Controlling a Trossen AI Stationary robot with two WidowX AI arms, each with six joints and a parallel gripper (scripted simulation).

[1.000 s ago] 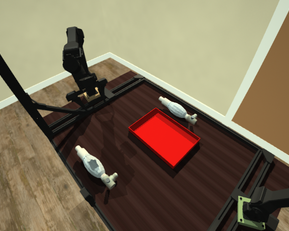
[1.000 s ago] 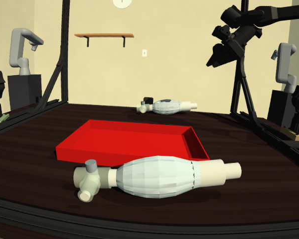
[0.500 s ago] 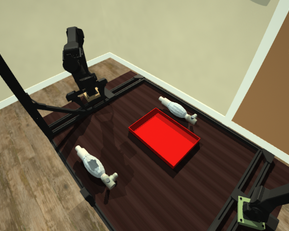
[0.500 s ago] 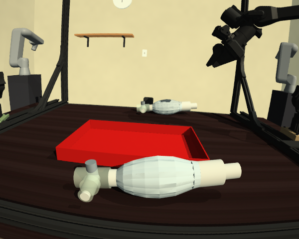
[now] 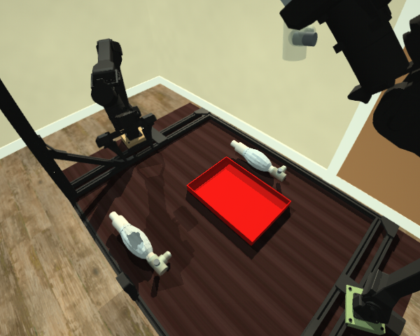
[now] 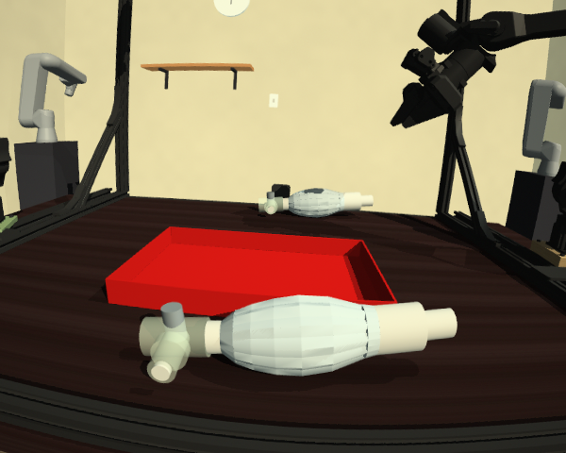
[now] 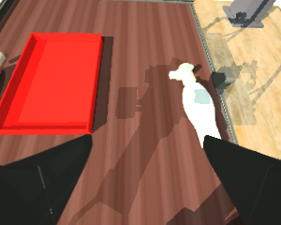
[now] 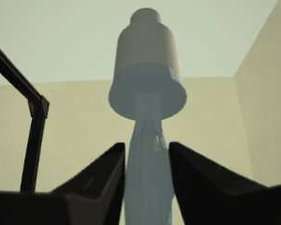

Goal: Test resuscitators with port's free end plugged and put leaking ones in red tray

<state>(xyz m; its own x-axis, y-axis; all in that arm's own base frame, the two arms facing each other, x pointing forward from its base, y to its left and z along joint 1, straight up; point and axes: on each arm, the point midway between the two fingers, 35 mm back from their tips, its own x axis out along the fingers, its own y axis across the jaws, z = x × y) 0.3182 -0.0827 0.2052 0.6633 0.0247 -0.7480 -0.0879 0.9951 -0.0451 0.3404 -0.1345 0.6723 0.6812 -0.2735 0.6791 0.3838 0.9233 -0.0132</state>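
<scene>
The red tray is 90 mm ahead of my right hand, 130 mm to the left of it and 690 mm below it.
</scene>
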